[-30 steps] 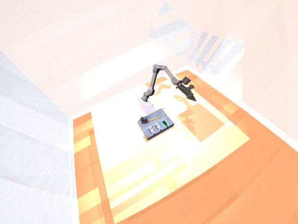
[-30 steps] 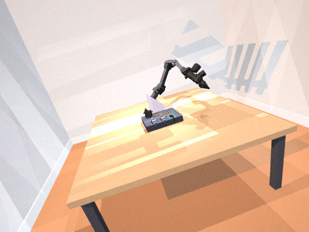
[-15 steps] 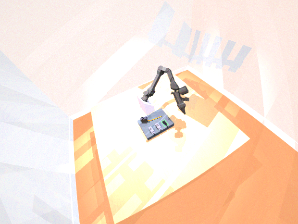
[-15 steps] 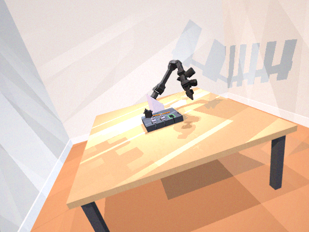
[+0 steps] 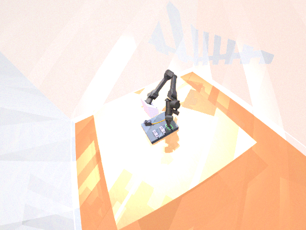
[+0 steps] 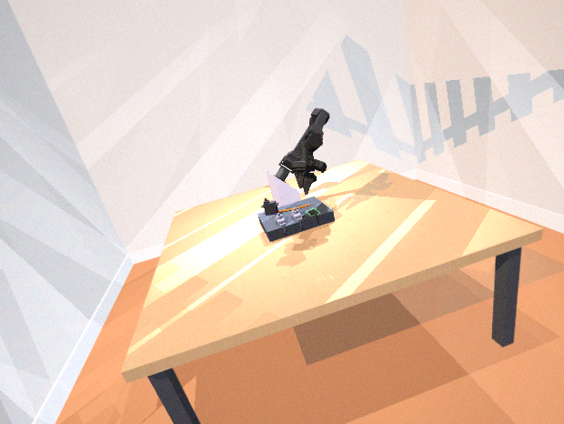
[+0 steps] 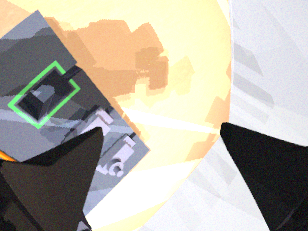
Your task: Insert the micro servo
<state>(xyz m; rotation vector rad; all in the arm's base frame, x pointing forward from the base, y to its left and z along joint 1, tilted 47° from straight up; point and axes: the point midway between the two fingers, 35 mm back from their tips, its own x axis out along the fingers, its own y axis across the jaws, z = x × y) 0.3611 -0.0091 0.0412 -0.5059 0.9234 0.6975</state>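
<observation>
My gripper tip is 170 mm past the grey robot deck, 150 mm above it and 30 mm to the left of it.
</observation>
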